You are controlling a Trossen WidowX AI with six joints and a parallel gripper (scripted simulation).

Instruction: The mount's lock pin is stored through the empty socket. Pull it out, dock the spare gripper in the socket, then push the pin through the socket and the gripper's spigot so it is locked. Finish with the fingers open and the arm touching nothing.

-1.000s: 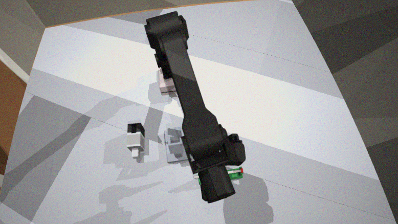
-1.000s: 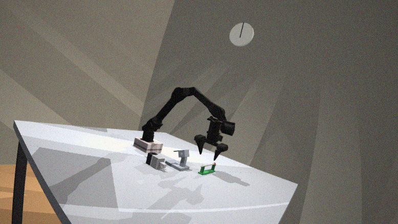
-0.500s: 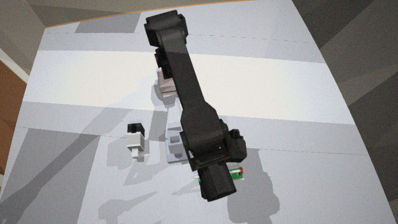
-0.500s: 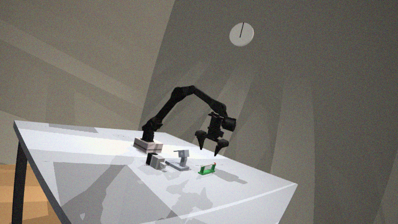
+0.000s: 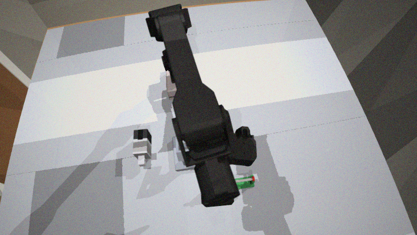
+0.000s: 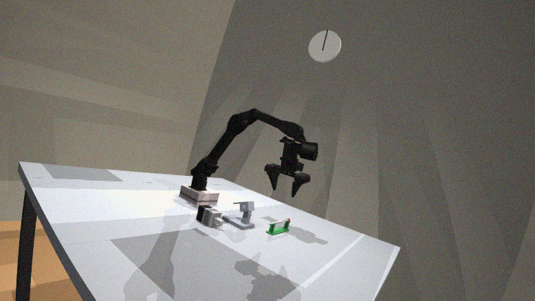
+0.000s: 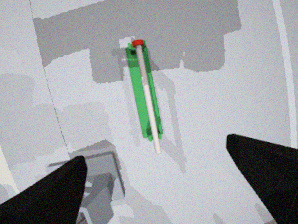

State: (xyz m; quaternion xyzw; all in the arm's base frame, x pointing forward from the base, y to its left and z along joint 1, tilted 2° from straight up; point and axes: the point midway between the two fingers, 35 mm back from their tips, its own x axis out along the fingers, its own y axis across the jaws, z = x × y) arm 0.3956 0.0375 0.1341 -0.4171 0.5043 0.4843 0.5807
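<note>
Now: the spare gripper 16 cm behind my gripper tip, 21 cm to the right of it and 14 cm below it. From my gripper tip the other things lie so: green cradle 1 cm ahead, 3 cm to the left, 14 cm below; grey mount 11 cm behind, 8 cm to the right, 11 cm below.
</note>
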